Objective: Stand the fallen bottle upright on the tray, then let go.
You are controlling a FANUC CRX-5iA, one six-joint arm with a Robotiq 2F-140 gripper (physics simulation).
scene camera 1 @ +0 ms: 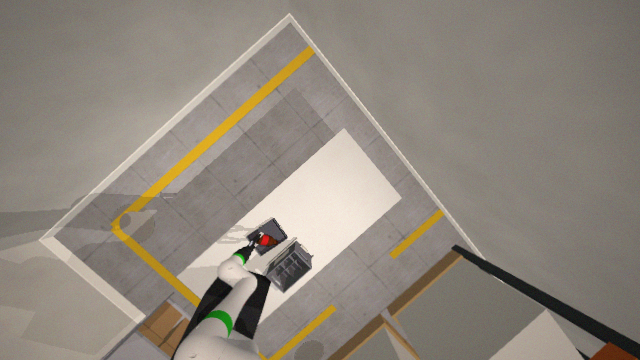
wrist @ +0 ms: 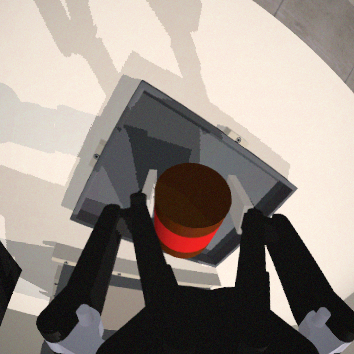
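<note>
The bottle is brown with a red band. In the wrist view its broad round brown end faces the camera, with the red band below it. My gripper is shut on the bottle, with one pale finger pad on each side. The bottle is over the dark grey tray, within its outline in both views. It looks tilted in the scene view. Its far end is hidden, and I cannot tell whether it touches the tray's floor.
A grey crate with compartments stands close beside the tray, and part of it shows in the wrist view. Both stand on a white table top. My white arm reaches in from below in the scene view.
</note>
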